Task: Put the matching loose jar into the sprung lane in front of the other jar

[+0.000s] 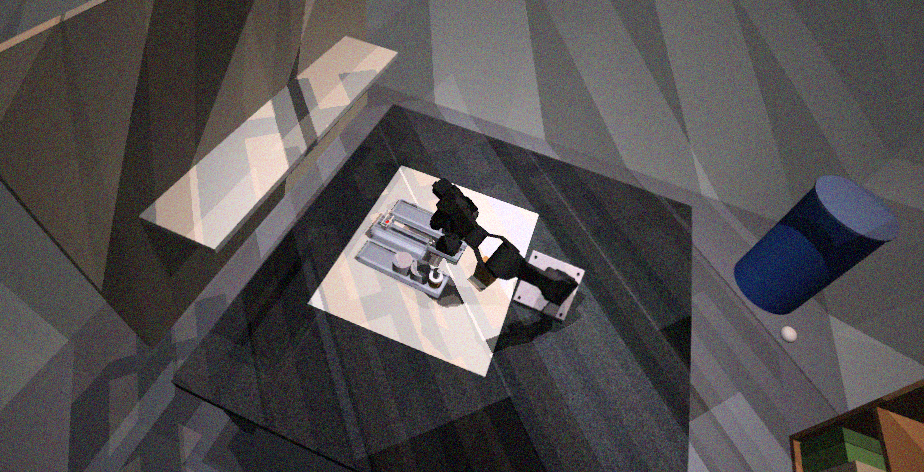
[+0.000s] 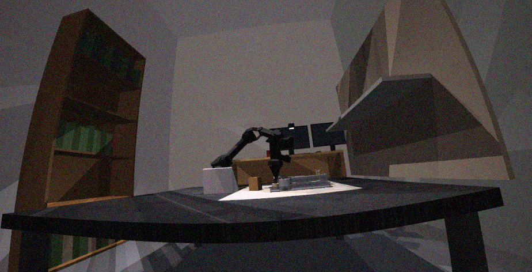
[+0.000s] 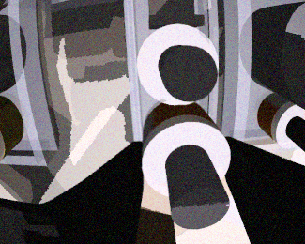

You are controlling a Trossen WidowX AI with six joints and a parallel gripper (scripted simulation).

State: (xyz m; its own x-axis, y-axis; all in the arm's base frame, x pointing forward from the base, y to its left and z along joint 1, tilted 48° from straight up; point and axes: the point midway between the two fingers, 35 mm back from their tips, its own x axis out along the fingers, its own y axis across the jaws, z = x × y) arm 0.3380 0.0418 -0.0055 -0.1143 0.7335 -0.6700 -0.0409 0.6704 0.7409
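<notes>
My gripper tip is 120 mm past the brown box, 20 mm to the right of it and 20 mm above it. The rest, counted from my gripper tip: long shelf (500 mm ahead, 320 mm above, 80 mm to the left); then grey lane rack (140 mm ahead, 30 mm to the left, 30 mm below).
</notes>
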